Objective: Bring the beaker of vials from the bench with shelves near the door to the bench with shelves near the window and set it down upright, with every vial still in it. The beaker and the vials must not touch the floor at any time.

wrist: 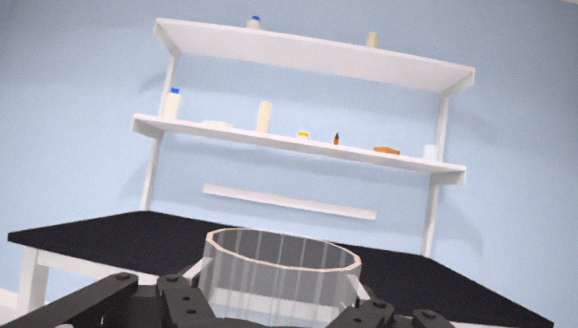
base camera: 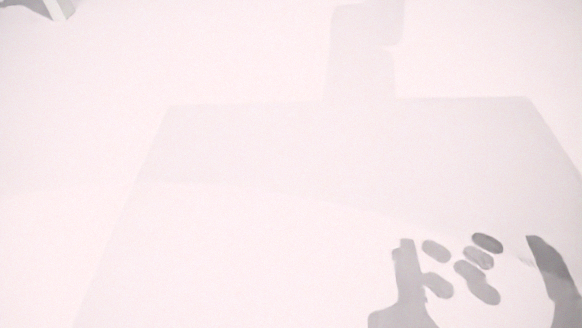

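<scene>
My gripper is shut on the clear beaker, with a fingertip on each side. The beaker's rim is tilted in the wrist view, running down to the right. The vials cannot be made out inside the beaker, and its lower part is hidden. Beyond it stands a bench with a black top, a white frame and two shelves; neither a door nor a window shows beside it. In the base camera view, the shadows of the gripper fingers lie on the floor at lower right, with several oval shadows between them.
The upper shelf holds two bottles or cylinders; the lower shelf holds a blue-capped bottle, a cream cylinder and small items. A white leg stands at the top left of the base camera view. A pale blue wall rises behind the bench.
</scene>
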